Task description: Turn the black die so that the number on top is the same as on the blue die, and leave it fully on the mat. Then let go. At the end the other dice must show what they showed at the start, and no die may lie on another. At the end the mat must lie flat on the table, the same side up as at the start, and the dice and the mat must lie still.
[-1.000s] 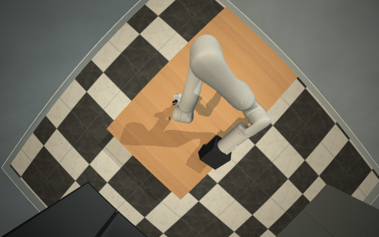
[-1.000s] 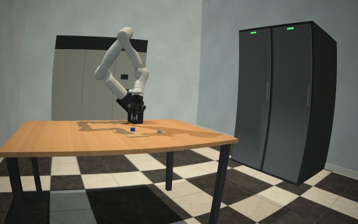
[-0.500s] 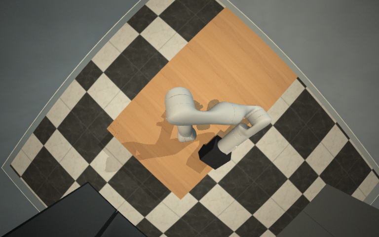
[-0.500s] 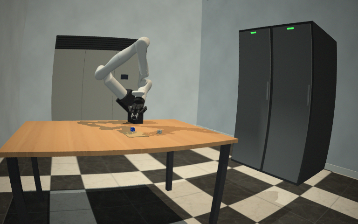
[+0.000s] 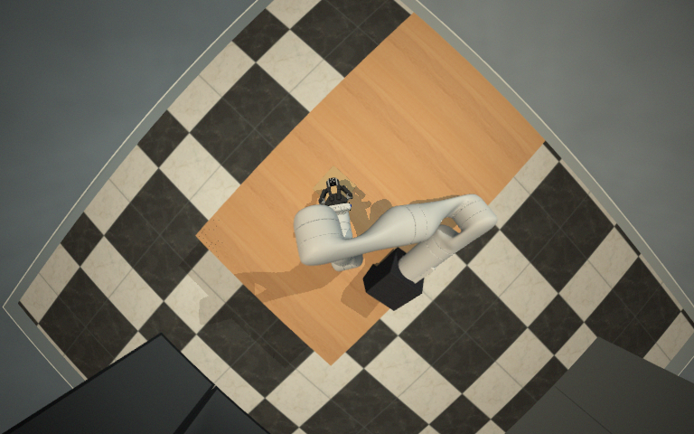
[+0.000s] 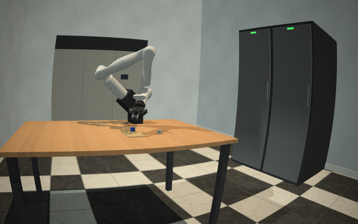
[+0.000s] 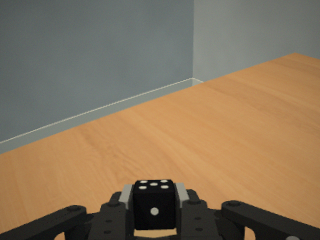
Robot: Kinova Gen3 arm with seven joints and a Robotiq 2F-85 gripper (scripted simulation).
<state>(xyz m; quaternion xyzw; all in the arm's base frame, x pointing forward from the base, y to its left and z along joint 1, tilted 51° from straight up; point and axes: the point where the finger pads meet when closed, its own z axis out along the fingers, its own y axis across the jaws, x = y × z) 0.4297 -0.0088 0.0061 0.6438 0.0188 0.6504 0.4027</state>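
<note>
My hand is 11 cm above the tan mat. Also, from my hand: blue die 11 cm behind, 10 cm below, 2 cm to the left; then white die 18 cm to the left, 10 cm below, 2 cm behind; then black die 1 cm ahead.
</note>
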